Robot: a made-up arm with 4 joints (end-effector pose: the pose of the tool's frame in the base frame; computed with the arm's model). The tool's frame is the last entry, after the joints. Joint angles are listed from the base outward.
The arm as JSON. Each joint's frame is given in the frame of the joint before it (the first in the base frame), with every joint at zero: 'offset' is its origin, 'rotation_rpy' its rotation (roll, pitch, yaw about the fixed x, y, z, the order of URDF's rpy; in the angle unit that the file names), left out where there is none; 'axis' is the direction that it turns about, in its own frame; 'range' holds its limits. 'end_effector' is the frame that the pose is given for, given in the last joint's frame.
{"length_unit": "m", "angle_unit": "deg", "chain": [
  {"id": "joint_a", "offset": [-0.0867, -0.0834, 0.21], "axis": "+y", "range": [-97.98, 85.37]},
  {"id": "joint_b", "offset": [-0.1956, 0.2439, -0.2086], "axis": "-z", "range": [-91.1, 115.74]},
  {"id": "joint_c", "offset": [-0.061, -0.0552, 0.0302], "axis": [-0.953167, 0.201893, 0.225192], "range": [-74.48, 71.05]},
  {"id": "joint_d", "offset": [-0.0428, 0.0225, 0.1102], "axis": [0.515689, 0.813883, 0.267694], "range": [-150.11, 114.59]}
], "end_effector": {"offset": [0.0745, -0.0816, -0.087], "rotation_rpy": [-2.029, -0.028, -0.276]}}
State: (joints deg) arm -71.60 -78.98 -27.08 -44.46
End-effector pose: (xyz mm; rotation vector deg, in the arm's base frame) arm 15.5 79.2 160.3 -11.71 -94.75 59.48
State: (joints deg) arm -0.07 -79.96 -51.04 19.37
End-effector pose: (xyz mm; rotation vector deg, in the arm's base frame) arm -217.1 94.5 1.0 46.19 40.70 73.64
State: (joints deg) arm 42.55 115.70 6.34 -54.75
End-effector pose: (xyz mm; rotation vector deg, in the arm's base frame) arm -333.1 242.9 393.0 -108.65 27.88 -84.69
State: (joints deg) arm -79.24 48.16 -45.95 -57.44
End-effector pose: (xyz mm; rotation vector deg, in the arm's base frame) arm -25.5 66.7 -222.5 57.06 -103.71 -90.70
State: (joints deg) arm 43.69 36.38 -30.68 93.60
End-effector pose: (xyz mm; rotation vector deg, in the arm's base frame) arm -444.7 270.7 323.6 89.71 68.46 -19.22
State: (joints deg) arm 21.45 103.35 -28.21 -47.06
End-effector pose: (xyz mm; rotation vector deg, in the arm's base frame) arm -477.3 253.3 244.5 -60.51 -16.55 -116.93
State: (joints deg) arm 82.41 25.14 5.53 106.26
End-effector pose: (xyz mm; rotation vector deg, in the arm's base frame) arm -298.0 245.8 568.7 70.28 144.14 -48.59
